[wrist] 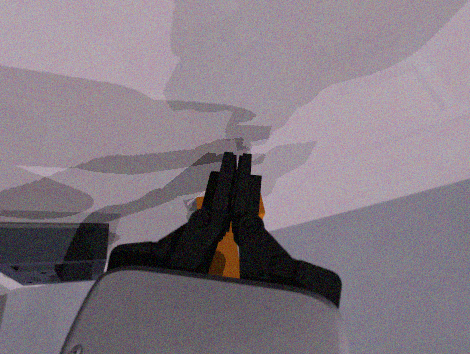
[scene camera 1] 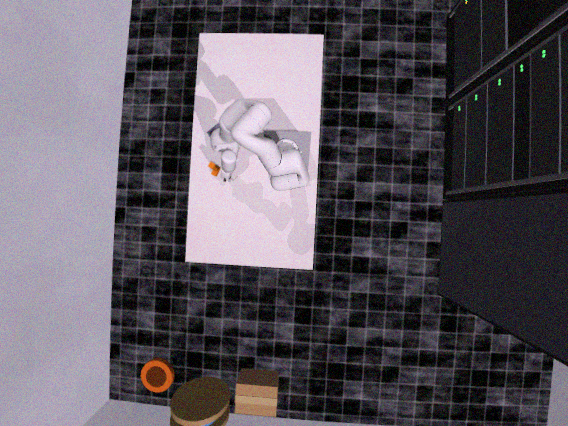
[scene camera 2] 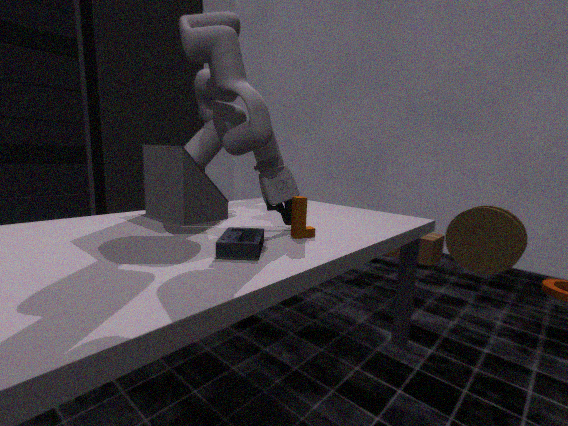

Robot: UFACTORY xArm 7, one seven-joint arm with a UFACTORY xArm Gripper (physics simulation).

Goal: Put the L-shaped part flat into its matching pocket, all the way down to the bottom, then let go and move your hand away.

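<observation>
The orange L-shaped part stands upright on the white table, its short foot on the surface. In the wrist view the L-shaped part shows behind the fingers. The dark block with the pocket lies on the table, to the left of the part in scene camera 2. My gripper is shut and empty, its closed fingers right against the side of the upright part, low over the table.
A grey wedge-shaped base holds the arm at the back of the table. On the floor lie a round wooden disc, a small wooden box and an orange ring. Dark cabinets stand beside the table.
</observation>
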